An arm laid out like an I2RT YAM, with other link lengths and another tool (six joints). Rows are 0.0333 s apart.
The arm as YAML. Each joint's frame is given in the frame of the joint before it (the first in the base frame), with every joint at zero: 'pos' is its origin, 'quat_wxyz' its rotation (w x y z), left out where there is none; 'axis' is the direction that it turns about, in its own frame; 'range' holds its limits. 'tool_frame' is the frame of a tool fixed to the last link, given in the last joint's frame.
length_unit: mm
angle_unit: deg
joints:
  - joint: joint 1
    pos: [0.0, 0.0, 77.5]
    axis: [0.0, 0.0, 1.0]
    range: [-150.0, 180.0]
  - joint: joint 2
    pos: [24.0, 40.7, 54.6]
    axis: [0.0, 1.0, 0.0]
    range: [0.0, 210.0]
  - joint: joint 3
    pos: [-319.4, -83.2, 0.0]
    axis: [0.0, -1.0, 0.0]
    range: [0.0, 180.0]
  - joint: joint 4
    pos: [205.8, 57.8, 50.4]
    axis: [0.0, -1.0, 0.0]
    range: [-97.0, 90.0]
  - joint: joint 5
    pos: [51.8, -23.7, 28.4]
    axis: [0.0, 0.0, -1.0]
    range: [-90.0, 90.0]
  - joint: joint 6
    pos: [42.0, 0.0, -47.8]
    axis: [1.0, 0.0, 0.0]
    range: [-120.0, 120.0]
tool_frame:
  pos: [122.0, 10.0, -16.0]
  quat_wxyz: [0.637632, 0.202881, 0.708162, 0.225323]
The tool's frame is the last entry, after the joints.
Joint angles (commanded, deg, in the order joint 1, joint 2, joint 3, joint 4, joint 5, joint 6), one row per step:
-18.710, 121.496, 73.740, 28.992, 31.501, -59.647
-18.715, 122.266, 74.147, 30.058, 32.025, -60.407
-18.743, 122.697, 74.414, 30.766, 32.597, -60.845
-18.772, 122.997, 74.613, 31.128, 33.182, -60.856
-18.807, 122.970, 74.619, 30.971, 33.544, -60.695
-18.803, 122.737, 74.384, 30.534, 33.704, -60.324
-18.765, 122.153, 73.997, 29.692, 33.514, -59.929
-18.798, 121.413, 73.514, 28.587, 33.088, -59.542
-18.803, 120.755, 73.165, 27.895, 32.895, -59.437
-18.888, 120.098, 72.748, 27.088, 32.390, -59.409
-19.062, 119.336, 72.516, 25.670, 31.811, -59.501
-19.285, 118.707, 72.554, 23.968, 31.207, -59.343
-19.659, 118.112, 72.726, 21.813, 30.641, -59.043
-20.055, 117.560, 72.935, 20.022, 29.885, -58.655
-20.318, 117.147, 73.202, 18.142, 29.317, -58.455
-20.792, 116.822, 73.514, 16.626, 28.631, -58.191
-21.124, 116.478, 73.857, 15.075, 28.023, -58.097
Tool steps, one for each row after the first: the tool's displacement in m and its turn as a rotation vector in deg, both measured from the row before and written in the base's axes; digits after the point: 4 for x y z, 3 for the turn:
0.0025, -0.0024, -0.0009, -0.835, -0.037, -0.298
0.0009, -0.0021, 0.0002, -0.599, -0.124, -0.460
0.0000, -0.0017, -0.0002, -0.256, -0.182, -0.585
-0.0012, -0.0008, 0.0000, 0.031, 0.027, -0.421
-0.0020, 0.0004, -0.0005, 0.308, 0.142, -0.242
-0.0025, 0.0018, 0.0003, 0.489, 0.284, 0.116
-0.0032, 0.0019, 0.0002, 0.625, 0.459, 0.265
-0.0025, 0.0013, 0.0016, 0.245, 0.261, 0.148
-0.0027, 0.0013, 0.0007, 0.363, 0.459, 0.382
-0.0035, 0.0009, 0.0009, 0.429, 0.843, 0.395
-0.0031, 0.0005, 0.0005, 0.642, 0.785, 0.289
-0.0042, -0.0006, -0.0003, 0.842, 1.011, 0.047
-0.0032, -0.0006, 0.0004, 0.861, 0.576, 0.157
-0.0029, 0.0001, -0.0005, 0.755, 0.896, 0.177
-0.0028, -0.0016, 0.0000, 0.742, 0.524, 0.039
-0.0024, -0.0006, 0.0003, 0.621, 0.640, 0.171

